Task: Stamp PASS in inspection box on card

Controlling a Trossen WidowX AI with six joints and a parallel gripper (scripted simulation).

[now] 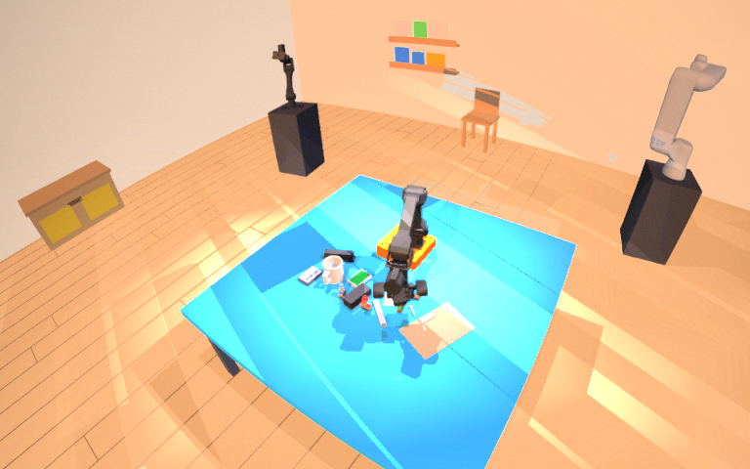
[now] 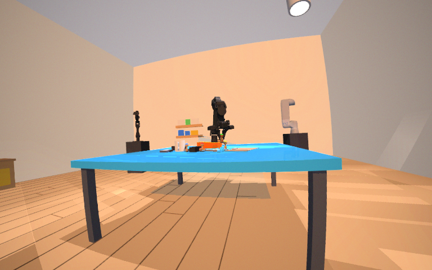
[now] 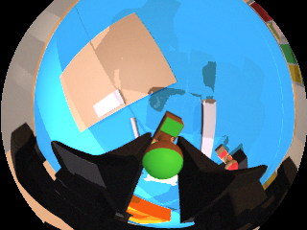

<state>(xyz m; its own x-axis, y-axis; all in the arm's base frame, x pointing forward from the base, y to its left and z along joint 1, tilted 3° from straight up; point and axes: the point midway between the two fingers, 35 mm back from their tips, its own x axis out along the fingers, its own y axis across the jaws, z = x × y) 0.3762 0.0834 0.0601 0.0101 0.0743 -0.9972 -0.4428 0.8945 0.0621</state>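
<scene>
Now: the yellow-knobbed stamp 130 mm behind my gripper tip, 20 mm to the left of it and 60 mm below it. Round my gripper tip: green-knobbed stamp (right at my gripper tip); red-knobbed stamp (140 mm to the right, 60 mm below); dark block (30 mm behind, 200 mm to the right, 60 mm below).
</scene>
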